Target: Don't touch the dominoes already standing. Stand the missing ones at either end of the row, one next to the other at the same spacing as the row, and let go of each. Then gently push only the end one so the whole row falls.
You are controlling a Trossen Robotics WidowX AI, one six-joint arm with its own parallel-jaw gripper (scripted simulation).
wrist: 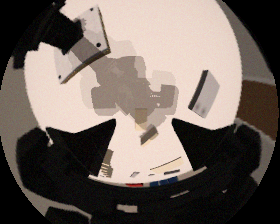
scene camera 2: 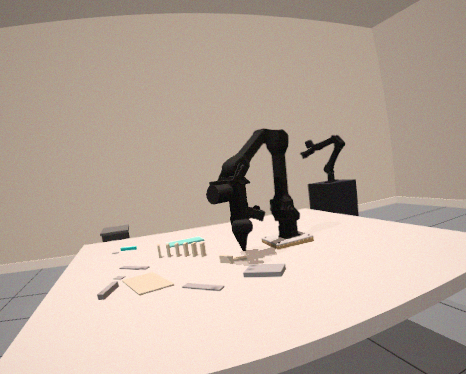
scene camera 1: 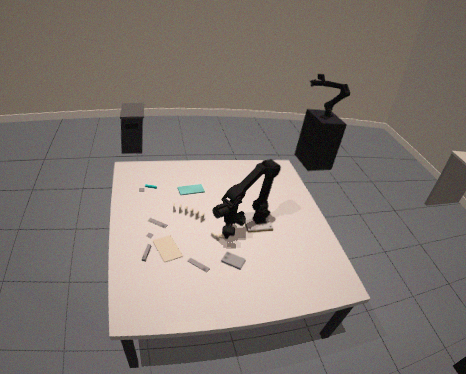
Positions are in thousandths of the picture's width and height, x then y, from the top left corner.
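A dark grey slab (wrist: 734, 426) is part of the scene, and so is the gripper (scene camera 2: 523, 662), visible in the wrist view too (wrist: 516, 542). The gripper is open and holds nothing.
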